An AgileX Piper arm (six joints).
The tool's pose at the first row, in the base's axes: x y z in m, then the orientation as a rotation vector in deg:
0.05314, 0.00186, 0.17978, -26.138, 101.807, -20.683
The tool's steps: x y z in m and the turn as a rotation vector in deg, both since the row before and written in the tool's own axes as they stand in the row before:
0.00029, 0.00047, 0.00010, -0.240, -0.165, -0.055
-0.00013, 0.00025, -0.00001, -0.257, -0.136, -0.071
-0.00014, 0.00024, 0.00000, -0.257, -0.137, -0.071
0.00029, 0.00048, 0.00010, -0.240, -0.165, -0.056
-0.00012, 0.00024, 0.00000, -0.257, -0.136, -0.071
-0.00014, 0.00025, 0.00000, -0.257, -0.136, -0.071
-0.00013, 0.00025, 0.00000, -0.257, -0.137, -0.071
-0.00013, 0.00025, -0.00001, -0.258, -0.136, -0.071
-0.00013, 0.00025, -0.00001, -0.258, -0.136, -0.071
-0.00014, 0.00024, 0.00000, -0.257, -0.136, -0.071
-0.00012, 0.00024, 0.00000, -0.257, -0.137, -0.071
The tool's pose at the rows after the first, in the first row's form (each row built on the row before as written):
0.05312, 0.00213, 0.17929, -26.376, 101.698, -20.465
0.05311, 0.00241, 0.17929, -26.637, 101.618, -20.252
0.05311, 0.00269, 0.17930, -26.898, 101.537, -20.038
0.05308, 0.00297, 0.17880, -27.136, 101.426, -19.820
0.05307, 0.00324, 0.17879, -27.396, 101.344, -19.607
0.05306, 0.00353, 0.17879, -27.656, 101.262, -19.393
0.05305, 0.00381, 0.17878, -27.916, 101.179, -19.179
0.05303, 0.00409, 0.17878, -28.176, 101.096, -18.965
0.05301, 0.00437, 0.17878, -28.436, 101.013, -18.751
0.05300, 0.00465, 0.17879, -28.695, 100.929, -18.537
0.05298, 0.00492, 0.17878, -28.954, 100.844, -18.323

